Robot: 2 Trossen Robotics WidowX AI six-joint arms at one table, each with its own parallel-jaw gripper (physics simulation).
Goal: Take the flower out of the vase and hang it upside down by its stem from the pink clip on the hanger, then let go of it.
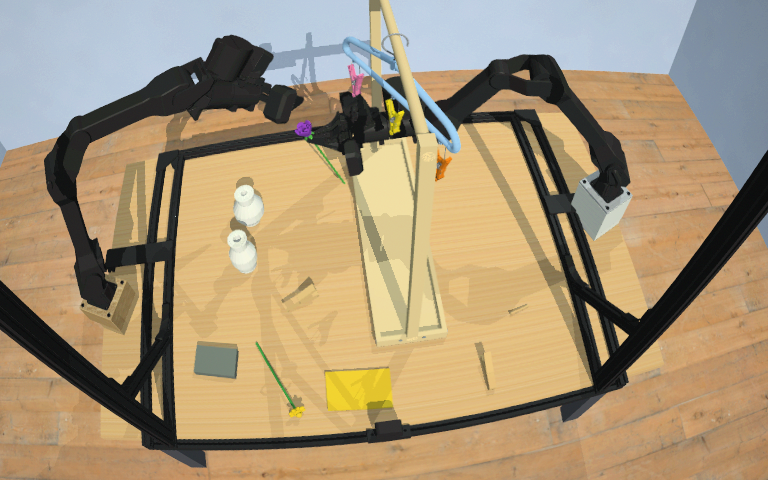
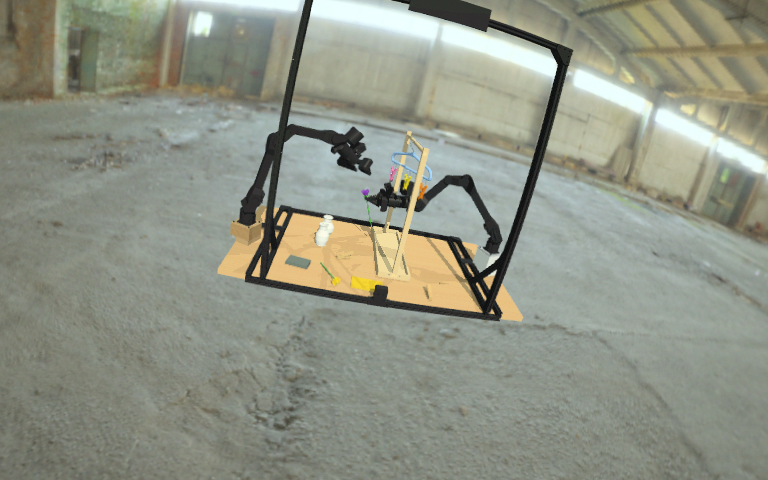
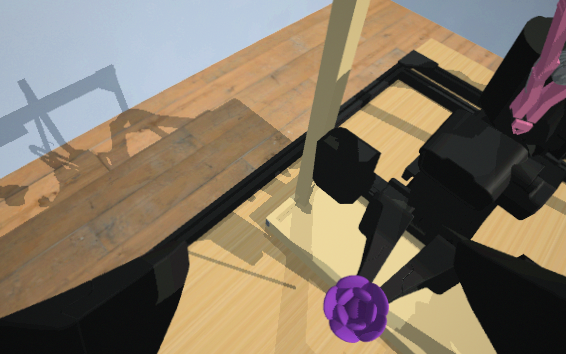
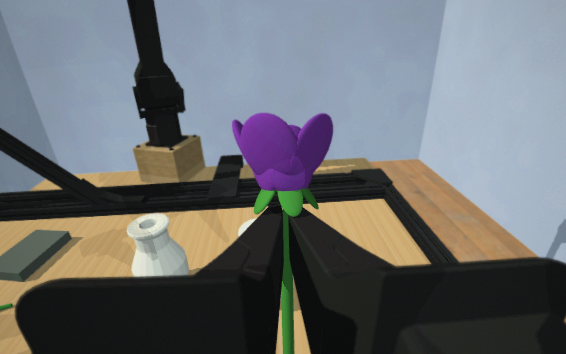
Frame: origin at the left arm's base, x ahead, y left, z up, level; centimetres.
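Where they show: left gripper, between the fingertips: (image 2: 363, 172) (image 3: 320, 253); right gripper, between the fingertips: (image 1: 306, 139) (image 2: 364, 197) (image 3: 346, 319) (image 4: 284, 215); left arm's base, origin of its link: (image 1: 102, 294) (image 2: 246, 222) (image 4: 167, 141); right arm's base, origin of its link: (image 1: 606, 188) (image 2: 491, 250).
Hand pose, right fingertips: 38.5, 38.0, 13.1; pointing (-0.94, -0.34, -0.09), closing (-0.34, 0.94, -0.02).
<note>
Each offset is from my right fingertips to the top centre of the thing, as dx, dy, dz. "*": to the spot under its first point.
A purple flower @(+2.9, +0.9, +4.2) (image 1: 304, 128) (image 2: 365, 192) (image 3: 356, 308) (image 4: 283, 154) with a green stem is held upright in the air, left of the wooden stand. My right gripper (image 1: 316, 136) (image 2: 374, 198) (image 3: 346, 319) (image 4: 284, 215) is shut on its stem just under the bloom. The pink clip @(+9.2, +3.7, +19.2) (image 1: 355, 81) (image 2: 392, 173) hangs on the blue hanger @(+18.3, -4.8, +27.3) (image 1: 411, 102) (image 2: 403, 164), up and to the right of the flower. Two white vases @(-13.2, -6.9, -11.6) (image 1: 248, 206) @(-10.2, -18.3, -10.9) (image 1: 242, 250) (image 4: 152, 246) stand empty on the left of the table. My left gripper (image 1: 284, 104) (image 2: 364, 166) is open and empty, high above and left of the flower.
The tall wooden stand (image 1: 422, 190) carries the hanger, which also holds a yellow clip @(+18.4, -4.9, +15.3) (image 1: 394, 116) and an orange clip @(+27.9, -13.8, +16.9) (image 1: 442, 167). A yellow flower @(* +9.7, -47.3, -18.0) (image 1: 296, 410), a grey block @(-9.3, -41.8, -19.3) (image 1: 216, 361) and a yellow pad @(+19.4, -39.4, -20.2) (image 1: 358, 388) lie near the front. A black frame (image 1: 173, 200) rims the table.
</note>
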